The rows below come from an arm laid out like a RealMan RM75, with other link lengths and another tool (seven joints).
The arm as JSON. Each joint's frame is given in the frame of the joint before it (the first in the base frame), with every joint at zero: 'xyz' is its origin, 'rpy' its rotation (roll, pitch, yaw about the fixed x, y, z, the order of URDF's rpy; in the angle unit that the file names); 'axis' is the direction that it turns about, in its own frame. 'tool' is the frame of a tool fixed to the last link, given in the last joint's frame.
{
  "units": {
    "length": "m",
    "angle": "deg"
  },
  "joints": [
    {
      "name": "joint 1",
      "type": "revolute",
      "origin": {
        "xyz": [
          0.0,
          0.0,
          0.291
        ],
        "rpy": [
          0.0,
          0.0,
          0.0
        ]
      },
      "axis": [
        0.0,
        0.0,
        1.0
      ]
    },
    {
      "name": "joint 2",
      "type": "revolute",
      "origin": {
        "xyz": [
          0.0,
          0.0,
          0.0
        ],
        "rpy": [
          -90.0,
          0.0,
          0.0
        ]
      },
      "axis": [
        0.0,
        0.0,
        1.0
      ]
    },
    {
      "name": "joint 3",
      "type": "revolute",
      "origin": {
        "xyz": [
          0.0,
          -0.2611,
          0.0
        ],
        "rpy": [
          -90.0,
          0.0,
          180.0
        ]
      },
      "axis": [
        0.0,
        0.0,
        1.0
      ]
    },
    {
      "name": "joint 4",
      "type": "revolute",
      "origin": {
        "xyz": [
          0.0,
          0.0,
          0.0
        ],
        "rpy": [
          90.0,
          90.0,
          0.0
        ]
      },
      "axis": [
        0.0,
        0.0,
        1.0
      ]
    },
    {
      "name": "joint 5",
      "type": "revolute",
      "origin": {
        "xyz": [
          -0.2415,
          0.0,
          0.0
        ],
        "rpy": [
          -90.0,
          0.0,
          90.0
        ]
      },
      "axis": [
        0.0,
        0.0,
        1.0
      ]
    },
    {
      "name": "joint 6",
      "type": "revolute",
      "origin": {
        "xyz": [
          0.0,
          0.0,
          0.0
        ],
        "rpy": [
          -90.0,
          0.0,
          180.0
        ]
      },
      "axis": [
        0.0,
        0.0,
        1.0
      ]
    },
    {
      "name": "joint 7",
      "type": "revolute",
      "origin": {
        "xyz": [
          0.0,
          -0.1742,
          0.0
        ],
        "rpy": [
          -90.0,
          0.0,
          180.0
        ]
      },
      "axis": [
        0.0,
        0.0,
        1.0
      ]
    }
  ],
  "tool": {
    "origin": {
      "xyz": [
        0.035,
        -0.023,
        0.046
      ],
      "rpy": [
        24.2,
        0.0,
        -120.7
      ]
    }
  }
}
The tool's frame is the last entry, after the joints.
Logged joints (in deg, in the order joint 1, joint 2, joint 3, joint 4, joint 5, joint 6, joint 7), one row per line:
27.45 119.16 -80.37 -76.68 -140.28 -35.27 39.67
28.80 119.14 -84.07 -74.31 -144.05 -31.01 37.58
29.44 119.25 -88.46 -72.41 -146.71 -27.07 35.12
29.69 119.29 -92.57 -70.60 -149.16 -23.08 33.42
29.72 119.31 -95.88 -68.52 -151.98 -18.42 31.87
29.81 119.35 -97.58 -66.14 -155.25 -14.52 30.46
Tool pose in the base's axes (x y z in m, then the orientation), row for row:
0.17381 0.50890 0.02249 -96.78 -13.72 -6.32
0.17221 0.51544 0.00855 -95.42 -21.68 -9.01
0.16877 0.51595 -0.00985 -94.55 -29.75 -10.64
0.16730 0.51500 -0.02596 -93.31 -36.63 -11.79
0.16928 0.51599 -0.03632 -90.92 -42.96 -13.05
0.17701 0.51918 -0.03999 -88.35 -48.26 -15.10
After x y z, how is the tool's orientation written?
As a rotation vector, in degrees.
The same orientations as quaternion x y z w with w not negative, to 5 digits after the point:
-0.74541 -0.10567 -0.04868 0.65638
-0.73433 -0.16684 -0.06934 0.65431
-0.72490 -0.22809 -0.08157 0.64486
-0.71300 -0.27990 -0.09009 0.63653
-0.69386 -0.32785 -0.09959 0.63337
-0.67352 -0.36790 -0.11511 0.63069

